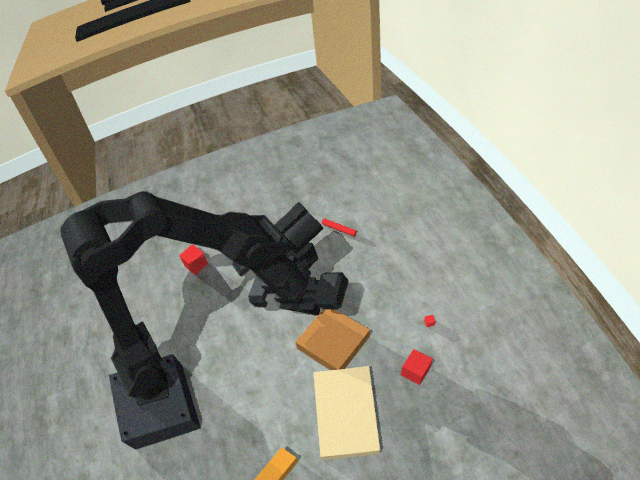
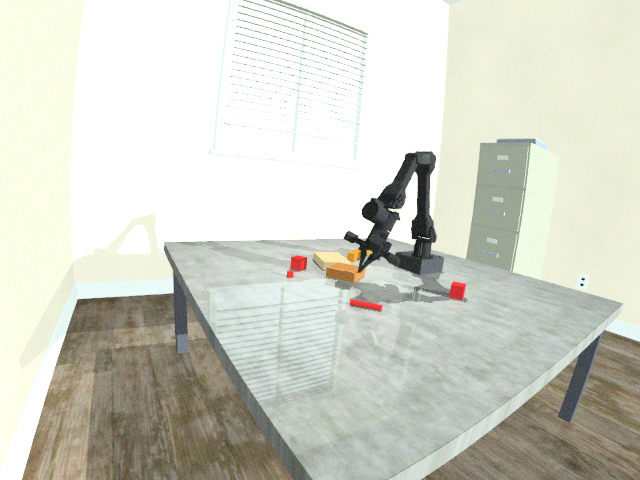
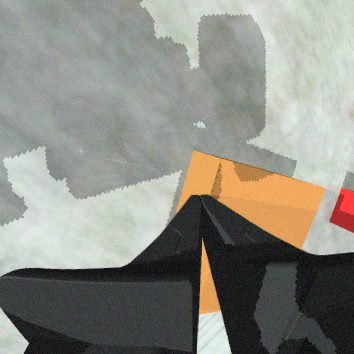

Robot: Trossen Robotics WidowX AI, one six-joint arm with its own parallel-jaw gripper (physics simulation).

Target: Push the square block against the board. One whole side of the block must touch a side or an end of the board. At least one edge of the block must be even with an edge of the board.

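Frame: origin at the arm's base, x ahead, y left, z up, level; metres.
Where they show: gripper, fingertip midpoint: (image 1: 318,312) (image 2: 358,272) (image 3: 198,202); arm's base, link origin: (image 1: 150,386) (image 2: 421,255).
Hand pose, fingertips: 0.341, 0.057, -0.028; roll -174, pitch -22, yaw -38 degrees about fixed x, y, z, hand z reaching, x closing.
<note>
Things, the pixels of their top centre, and the offset from my fingertips, as dx, dy, dz.
- square block, top centre: (image 3: 258,249) (image 1: 332,336) (image 2: 346,267) +0.008, -0.058, +0.001
- board, top centre: (image 1: 345,410) (image 2: 331,256) -0.021, -0.203, +0.001
- small red cube, top centre: (image 1: 430,318) (image 2: 290,271) +0.193, -0.090, -0.012
- red stick, top centre: (image 1: 338,225) (image 2: 366,302) +0.117, +0.199, -0.014
- orange bar, top centre: (image 2: 360,249) -0.227, -0.304, +0.003
The square block (image 1: 333,341) (image 2: 341,272) (image 3: 280,210) is orange-brown and lies flat. The board (image 1: 346,413) (image 2: 329,259) is a cream rectangle lying flat. The block is turned at a slant to the board, with one corner pointing at the board's end nearest to it. That corner is at or very close to the board's end, and no whole side of the block lies along the board. My gripper (image 1: 318,312) (image 2: 360,270) (image 3: 198,202) is shut and empty. Its fingertips are low at the block's side away from the board; whether they touch the block is unclear.
A red cube (image 1: 416,366) (image 2: 298,262) and a small red cube (image 1: 430,320) (image 2: 290,274) lie beyond the block and board. A red stick (image 1: 339,227) (image 2: 366,304), another red cube (image 1: 194,258) (image 2: 457,290) and an orange bar (image 1: 277,465) (image 2: 354,255) also lie on the table.
</note>
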